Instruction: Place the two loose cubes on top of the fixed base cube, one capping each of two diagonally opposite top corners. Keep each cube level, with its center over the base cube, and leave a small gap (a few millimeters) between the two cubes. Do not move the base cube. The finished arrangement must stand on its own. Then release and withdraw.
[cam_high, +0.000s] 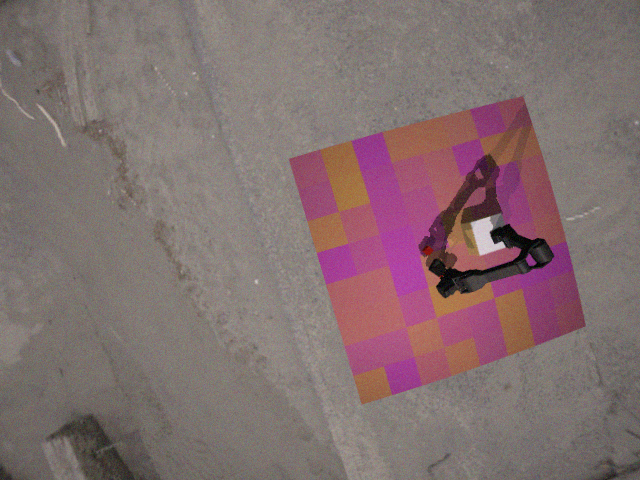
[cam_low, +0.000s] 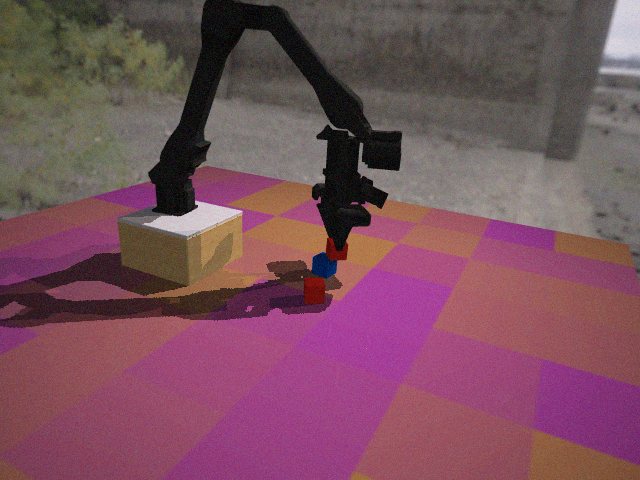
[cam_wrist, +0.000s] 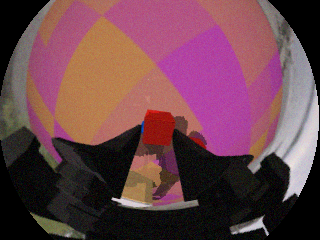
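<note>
My gripper tip is now 40 mm above the blue cube, 20 mm past it and 10 mm to the left of it.
</note>
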